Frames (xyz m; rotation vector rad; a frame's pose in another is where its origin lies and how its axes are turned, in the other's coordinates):
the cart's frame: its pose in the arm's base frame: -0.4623 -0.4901 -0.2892 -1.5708 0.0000 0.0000
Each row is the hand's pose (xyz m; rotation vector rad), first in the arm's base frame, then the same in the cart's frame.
Working: the arm's base frame: its pose in the cart's frame: 0.4623 -0.2892 0.4901 1.5708 0.0000 0.0000

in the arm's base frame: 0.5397 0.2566 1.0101 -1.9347 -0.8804 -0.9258
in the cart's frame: 1.0020 -1.2993 0.7467 -0.5485 0.0270 -1.0736
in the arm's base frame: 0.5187 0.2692 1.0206 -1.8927 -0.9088 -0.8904
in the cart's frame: 0.9810 -1.3098 0.7593 -0.5057 -0.0110 -1.0762
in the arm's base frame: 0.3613 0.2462 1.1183 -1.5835 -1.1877 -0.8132
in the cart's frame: 0.8236 -1.4075 0.7363 -0.2564 -0.2330 -1.2447
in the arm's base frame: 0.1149 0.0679 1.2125 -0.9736 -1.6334 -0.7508
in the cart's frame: 0.5772 -1.5017 0.5580 0.1845 -0.5903 -1.5946
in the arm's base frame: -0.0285 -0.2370 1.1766 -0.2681 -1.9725 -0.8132
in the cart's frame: 0.4338 -1.4658 0.2531 0.6504 -0.8429 -2.0255
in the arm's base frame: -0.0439 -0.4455 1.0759 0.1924 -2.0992 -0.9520
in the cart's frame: 0.4184 -1.3651 0.0446 0.9309 -0.8829 -2.3482
